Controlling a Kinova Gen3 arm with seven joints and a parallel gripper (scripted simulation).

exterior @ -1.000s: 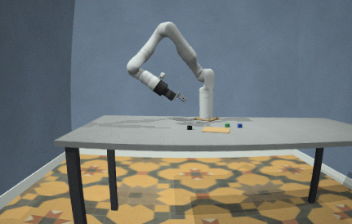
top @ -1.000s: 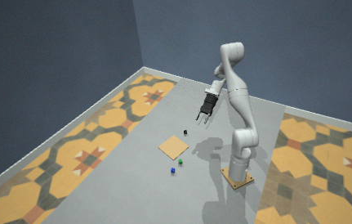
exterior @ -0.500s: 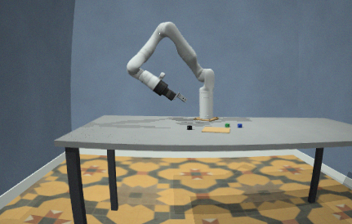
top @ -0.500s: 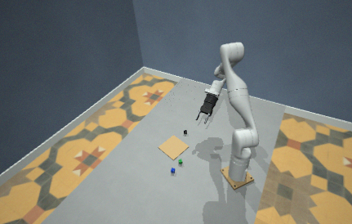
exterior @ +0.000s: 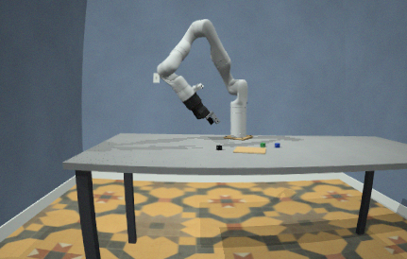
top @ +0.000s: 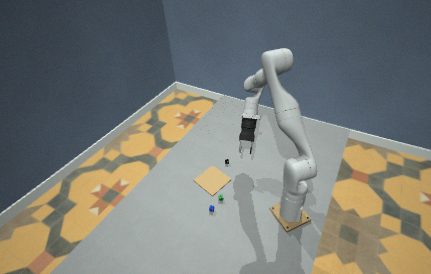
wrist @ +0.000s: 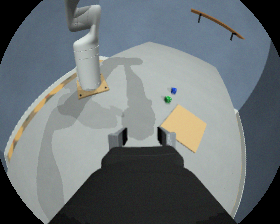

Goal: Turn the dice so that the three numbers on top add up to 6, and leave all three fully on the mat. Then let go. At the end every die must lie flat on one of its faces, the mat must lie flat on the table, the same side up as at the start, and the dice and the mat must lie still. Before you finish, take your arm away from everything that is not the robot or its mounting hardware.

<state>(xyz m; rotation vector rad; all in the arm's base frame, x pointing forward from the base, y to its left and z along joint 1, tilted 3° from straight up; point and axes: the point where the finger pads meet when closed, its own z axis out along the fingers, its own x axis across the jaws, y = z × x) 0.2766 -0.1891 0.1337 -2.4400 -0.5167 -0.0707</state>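
Right now my hand is 100 mm short of the black die, 10 mm to the right of it and 120 mm above it. From my hand the other things lie so: blue die 50 mm ahead, 310 mm to the left, 120 mm below; green die 40 mm ahead, 240 mm to the left, 120 mm below; tan mat 120 mm ahead, 150 mm to the left, 120 mm below.
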